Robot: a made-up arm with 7 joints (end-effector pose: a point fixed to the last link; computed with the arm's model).
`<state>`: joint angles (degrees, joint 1 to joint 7).
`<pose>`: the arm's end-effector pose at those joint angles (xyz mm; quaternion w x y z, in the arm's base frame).
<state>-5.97 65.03 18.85 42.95 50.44 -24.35 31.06</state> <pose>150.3 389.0 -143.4 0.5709 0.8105 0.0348 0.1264</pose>
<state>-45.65 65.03 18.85 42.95 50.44 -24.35 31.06</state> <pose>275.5 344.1 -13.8 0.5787 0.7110 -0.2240 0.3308</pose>
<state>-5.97 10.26 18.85 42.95 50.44 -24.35 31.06</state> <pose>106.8 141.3 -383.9 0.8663 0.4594 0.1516 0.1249</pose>
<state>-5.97 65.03 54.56 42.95 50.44 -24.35 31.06</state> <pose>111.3 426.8 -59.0 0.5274 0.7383 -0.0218 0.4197</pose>
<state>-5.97 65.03 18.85 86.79 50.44 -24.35 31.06</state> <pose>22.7 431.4 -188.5 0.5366 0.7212 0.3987 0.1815</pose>
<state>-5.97 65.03 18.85 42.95 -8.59 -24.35 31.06</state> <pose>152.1 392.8 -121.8 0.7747 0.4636 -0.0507 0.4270</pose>
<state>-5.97 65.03 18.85 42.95 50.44 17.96 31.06</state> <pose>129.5 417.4 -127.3 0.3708 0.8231 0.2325 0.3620</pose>
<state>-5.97 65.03 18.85 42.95 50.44 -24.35 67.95</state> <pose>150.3 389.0 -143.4 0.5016 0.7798 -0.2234 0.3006</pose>
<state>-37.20 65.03 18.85 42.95 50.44 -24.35 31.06</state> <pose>257.3 354.9 -48.1 0.5829 0.7398 -0.1701 0.2898</pose>
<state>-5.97 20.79 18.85 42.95 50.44 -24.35 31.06</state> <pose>112.5 205.4 -357.9 0.8231 0.5377 0.1311 0.1274</pose>
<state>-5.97 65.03 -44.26 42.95 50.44 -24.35 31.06</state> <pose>74.0 321.7 -281.0 0.5138 0.7471 0.1235 -0.4033</pose>
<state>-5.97 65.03 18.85 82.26 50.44 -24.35 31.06</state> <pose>37.4 431.5 -185.6 0.5439 0.7356 0.3629 0.1769</pose>
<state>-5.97 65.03 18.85 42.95 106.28 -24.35 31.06</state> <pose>136.8 399.3 -155.5 0.2404 0.9459 0.1078 -0.1896</pose>
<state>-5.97 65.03 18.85 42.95 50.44 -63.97 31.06</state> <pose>147.7 353.4 -149.9 0.6890 0.6994 -0.1551 -0.1103</pose>
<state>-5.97 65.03 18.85 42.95 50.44 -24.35 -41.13</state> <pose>150.3 389.0 -143.4 0.5358 0.6344 0.5056 -0.2342</pose>
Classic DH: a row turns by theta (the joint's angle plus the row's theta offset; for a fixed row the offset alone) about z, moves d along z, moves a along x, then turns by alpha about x. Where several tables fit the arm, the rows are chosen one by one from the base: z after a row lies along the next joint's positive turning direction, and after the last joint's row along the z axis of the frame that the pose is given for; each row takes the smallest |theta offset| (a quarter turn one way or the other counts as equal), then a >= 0, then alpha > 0; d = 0 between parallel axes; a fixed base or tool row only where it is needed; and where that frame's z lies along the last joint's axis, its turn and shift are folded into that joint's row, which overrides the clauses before.
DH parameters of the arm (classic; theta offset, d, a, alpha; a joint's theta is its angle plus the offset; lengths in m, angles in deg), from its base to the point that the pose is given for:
base (fixed): -4.07 0 0 -74.51
joint 1: -75.12 0.0321 -0.0115 -90
joint 2: 74 -0.0003 -0.008 90
joint 3: 90 -0.2482 0.0219 -90
joint 4: 90 0.002 0.0113 90
joint 5: 0 0.1412 0.0001 -90
joint 6: -90 0 0.0536 90
joint 7: 0 0.0003 0 0

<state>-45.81 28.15 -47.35 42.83 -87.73 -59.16 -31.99</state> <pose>316.8 96.2 -241.7 0.9199 -0.2104 -0.2582 -0.2070</pose>
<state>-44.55 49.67 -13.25 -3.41 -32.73 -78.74 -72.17</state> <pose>252.3 142.2 -32.8 0.3525 0.4599 -0.6085 -0.5422</pose>
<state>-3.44 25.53 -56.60 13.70 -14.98 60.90 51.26</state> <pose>13.7 53.3 -381.8 0.6277 0.5802 0.5166 -0.0489</pose>
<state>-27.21 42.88 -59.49 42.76 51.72 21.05 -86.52</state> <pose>189.6 198.6 -340.9 0.0761 0.4372 0.7653 -0.4662</pose>
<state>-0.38 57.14 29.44 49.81 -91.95 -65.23 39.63</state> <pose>47.4 413.8 -132.2 0.4400 -0.1453 -0.4266 0.7767</pose>
